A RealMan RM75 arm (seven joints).
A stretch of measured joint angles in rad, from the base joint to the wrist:
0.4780 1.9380 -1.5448 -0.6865 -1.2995 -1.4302 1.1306
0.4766 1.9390 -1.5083 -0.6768 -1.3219 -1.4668 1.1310
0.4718 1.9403 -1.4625 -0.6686 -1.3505 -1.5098 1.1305
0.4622 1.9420 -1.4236 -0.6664 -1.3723 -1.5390 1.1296
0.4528 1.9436 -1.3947 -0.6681 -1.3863 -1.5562 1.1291
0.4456 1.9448 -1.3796 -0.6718 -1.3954 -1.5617 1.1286
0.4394 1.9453 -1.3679 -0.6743 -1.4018 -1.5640 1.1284
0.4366 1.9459 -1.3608 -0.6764 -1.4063 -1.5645 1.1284
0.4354 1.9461 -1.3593 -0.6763 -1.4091 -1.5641 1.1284
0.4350 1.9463 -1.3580 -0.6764 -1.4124 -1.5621 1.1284
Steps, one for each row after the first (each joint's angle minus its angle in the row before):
-0.0014 0.0010 0.0365 0.0097 -0.0224 -0.0366 0.0004
-0.0048 0.0013 0.0458 0.0082 -0.0286 -0.0430 -0.0005
-0.0096 0.0017 0.0389 0.0022 -0.0218 -0.0292 -0.0009
-0.0094 0.0016 0.0289 -0.0017 -0.0140 -0.0172 -0.0005
-0.0072 0.0012 0.0151 -0.0037 -0.0091 -0.0055 -0.0005
-0.0062 0.0005 0.0117 -0.0025 -0.0064 -0.0023 -0.0002
-0.0028 0.0006 0.0071 -0.0021 -0.0045 -0.0005 0.0000
-0.0012 0.0002 0.0015 0.0001 -0.0028 0.0004 0.0000
-0.0004 0.0002 0.0013 -0.0001 -0.0033 0.0020 0.0000

